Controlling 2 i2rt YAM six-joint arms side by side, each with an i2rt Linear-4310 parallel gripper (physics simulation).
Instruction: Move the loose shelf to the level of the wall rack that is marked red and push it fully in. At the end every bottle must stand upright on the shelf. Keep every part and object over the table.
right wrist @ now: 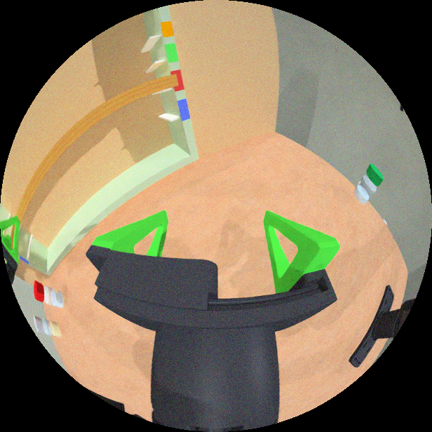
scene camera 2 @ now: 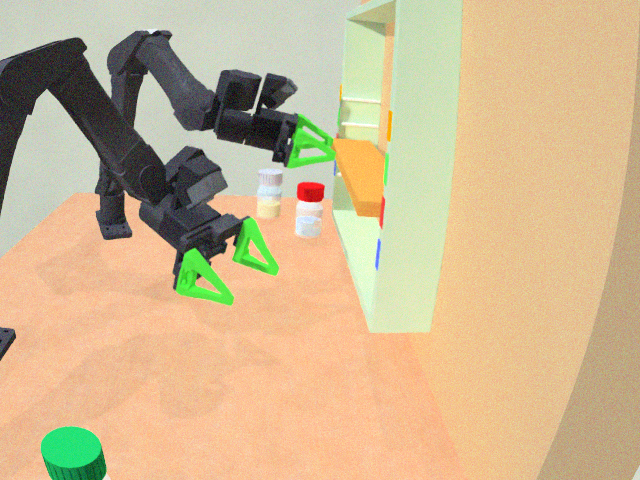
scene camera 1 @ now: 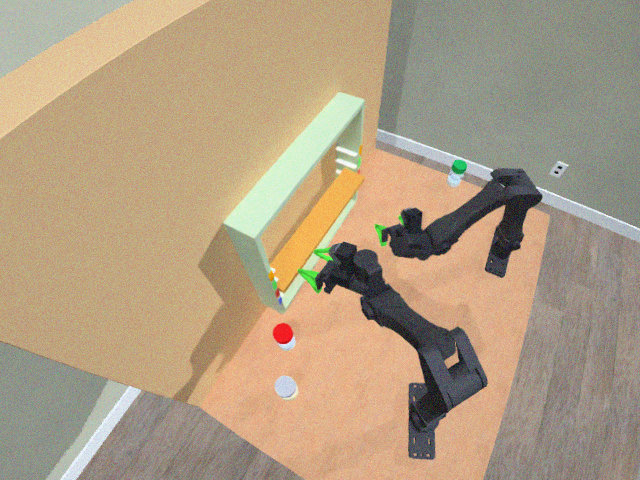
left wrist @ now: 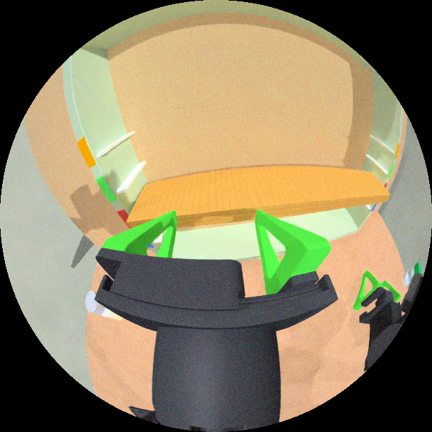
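The orange loose shelf (scene camera 1: 320, 227) (scene camera 2: 361, 170) (left wrist: 260, 190) lies across the wall rack (scene camera 1: 294, 170) (scene camera 2: 423, 155) (right wrist: 115, 192), its ends beside the red marks (scene camera 2: 382, 212) (left wrist: 122, 217). Its front edge seems to stand slightly proud of the rack. My left gripper (scene camera 1: 307, 260) (scene camera 2: 333, 148) (left wrist: 215, 215) is open and empty, tips close to that edge; contact is unclear. My right gripper (scene camera 1: 388, 222) (scene camera 2: 253, 287) (right wrist: 215, 215) is open and empty above the table. Upright on the table are a red-capped bottle (scene camera 1: 284, 335) (scene camera 2: 309, 209), a pale-capped bottle (scene camera 1: 285, 387) (scene camera 2: 269, 193) and a green-capped bottle (scene camera 1: 456, 173) (right wrist: 368, 184).
White support strips (left wrist: 116, 144) stick out of the rack's sides above the shelf. Orange, green and blue marks show on its front edges. The wall panel (scene camera 1: 170, 170) stands behind the rack. The green-capped bottle is near the table's far edge in scene camera 1.
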